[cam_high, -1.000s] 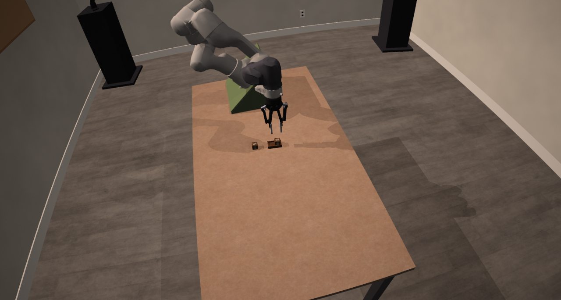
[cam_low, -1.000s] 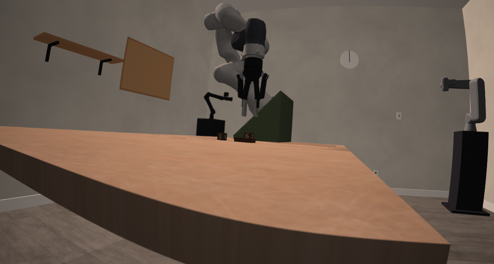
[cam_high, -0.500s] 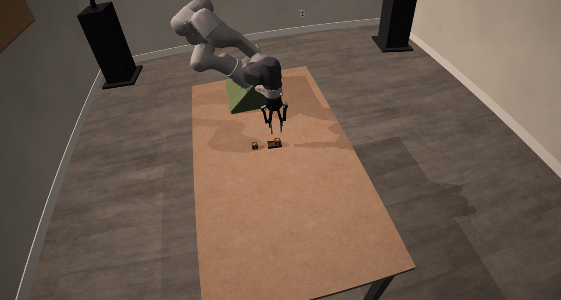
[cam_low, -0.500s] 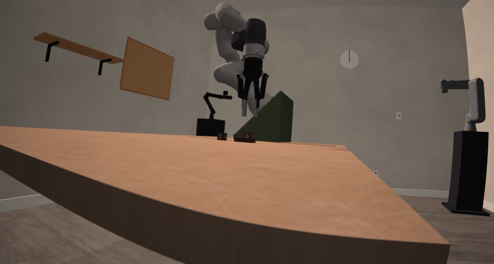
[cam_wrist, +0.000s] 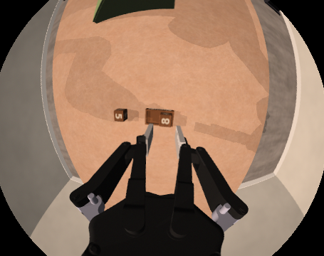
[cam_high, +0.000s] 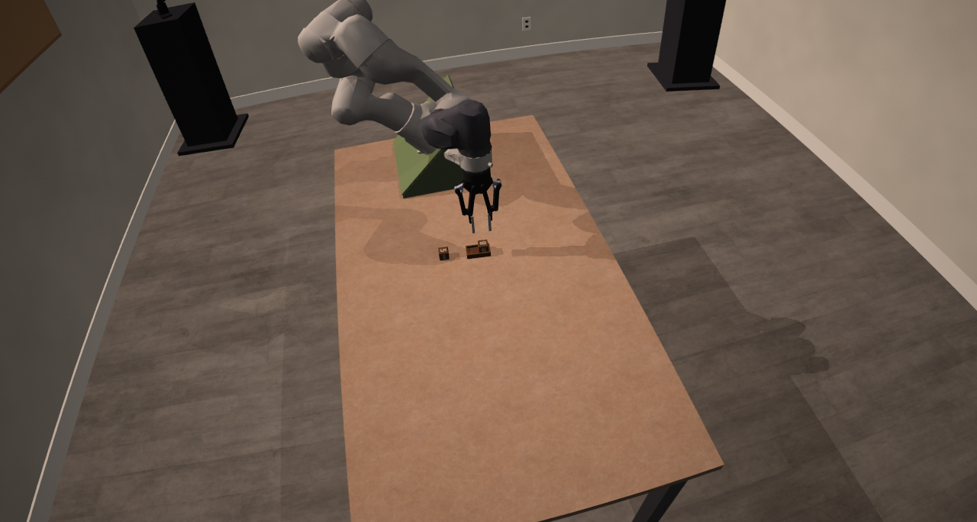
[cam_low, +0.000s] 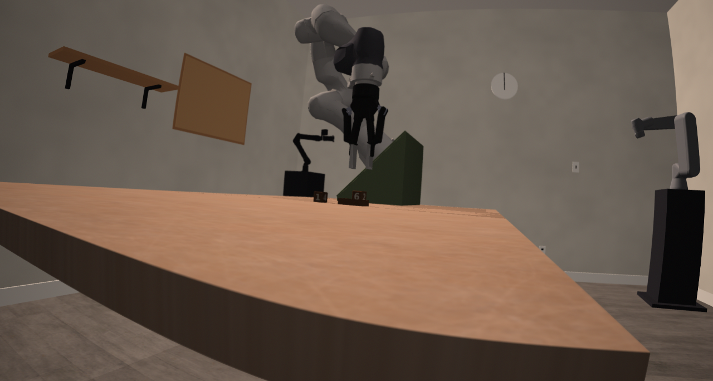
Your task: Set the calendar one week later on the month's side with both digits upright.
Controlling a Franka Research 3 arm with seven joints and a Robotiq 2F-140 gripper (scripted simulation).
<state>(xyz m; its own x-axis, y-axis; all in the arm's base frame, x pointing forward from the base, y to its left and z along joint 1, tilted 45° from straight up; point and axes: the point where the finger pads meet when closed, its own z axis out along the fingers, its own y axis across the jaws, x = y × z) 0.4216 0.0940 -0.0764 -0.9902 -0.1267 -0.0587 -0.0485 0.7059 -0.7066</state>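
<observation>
My hand is 120 mm above the brown calendar tray and 20 mm to the left of it.
</observation>
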